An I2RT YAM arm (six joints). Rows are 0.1 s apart.
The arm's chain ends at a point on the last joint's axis. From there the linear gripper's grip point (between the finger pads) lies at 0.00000 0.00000 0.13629 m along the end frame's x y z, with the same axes.
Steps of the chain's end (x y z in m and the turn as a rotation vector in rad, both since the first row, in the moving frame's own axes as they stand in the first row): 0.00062 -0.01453 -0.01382 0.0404 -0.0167 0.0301; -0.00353 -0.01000 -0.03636 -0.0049 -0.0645 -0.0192; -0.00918 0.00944 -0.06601 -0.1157 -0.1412 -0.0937; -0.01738 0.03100 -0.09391 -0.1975 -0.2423 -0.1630; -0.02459 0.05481 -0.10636 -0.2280 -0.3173 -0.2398
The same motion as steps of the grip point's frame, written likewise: -0.00157 -0.02007 -0.01395 0.0404 -0.0167 0.0301; -0.01231 -0.00925 -0.03665 -0.0049 -0.0645 -0.0192; -0.02755 0.02600 -0.06827 -0.1157 -0.1412 -0.0937; -0.04755 0.06003 -0.10050 -0.1975 -0.2423 -0.1630; -0.06267 0.08990 -0.11658 -0.2280 -0.3173 -0.2398
